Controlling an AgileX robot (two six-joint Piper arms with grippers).
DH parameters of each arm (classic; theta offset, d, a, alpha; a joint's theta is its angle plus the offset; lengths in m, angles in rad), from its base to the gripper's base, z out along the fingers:
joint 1: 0 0.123 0 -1.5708
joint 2: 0.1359 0 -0.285 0
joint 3: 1.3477 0 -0.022 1.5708
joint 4: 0 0.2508 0 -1.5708
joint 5: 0 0 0.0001 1.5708
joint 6: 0 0.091 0 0
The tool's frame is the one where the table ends.
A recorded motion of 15 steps. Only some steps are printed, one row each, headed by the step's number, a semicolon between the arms.
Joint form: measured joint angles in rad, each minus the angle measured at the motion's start. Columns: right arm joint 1, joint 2, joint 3, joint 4, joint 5, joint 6; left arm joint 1, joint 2, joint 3, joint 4, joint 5, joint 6.
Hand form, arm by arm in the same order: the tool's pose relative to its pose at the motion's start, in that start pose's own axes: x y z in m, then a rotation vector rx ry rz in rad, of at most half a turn. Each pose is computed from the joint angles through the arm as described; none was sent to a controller.
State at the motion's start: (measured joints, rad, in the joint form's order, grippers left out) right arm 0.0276 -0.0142 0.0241 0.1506 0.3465 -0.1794; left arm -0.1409 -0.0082 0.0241 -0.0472 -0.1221 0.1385
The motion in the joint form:
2: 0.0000 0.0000 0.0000 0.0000 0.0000 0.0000; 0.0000 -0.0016 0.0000 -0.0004 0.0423 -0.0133
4: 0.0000 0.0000 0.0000 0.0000 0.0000 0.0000; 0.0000 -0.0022 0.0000 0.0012 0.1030 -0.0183
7: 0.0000 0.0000 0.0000 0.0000 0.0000 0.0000; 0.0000 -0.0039 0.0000 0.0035 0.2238 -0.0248
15: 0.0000 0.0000 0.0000 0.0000 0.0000 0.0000; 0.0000 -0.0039 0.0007 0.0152 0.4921 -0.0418
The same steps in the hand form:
2: 0.0000 0.0000 0.0000 0.0000 0.0000 0.0000; 0.0037 -0.0005 -0.0002 0.0054 0.0403 -0.0137
4: 0.0000 0.0000 0.0000 0.0000 0.0000 0.0000; 0.0091 -0.0013 -0.0007 0.0132 0.0999 -0.0171
7: 0.0000 0.0000 0.0000 0.0000 0.0000 0.0000; 0.0197 -0.0027 -0.0025 0.0279 0.2181 -0.0212
15: 0.0000 0.0000 0.0000 0.0000 0.0000 0.0000; 0.0426 -0.0054 -0.0110 0.0556 0.4857 -0.0257

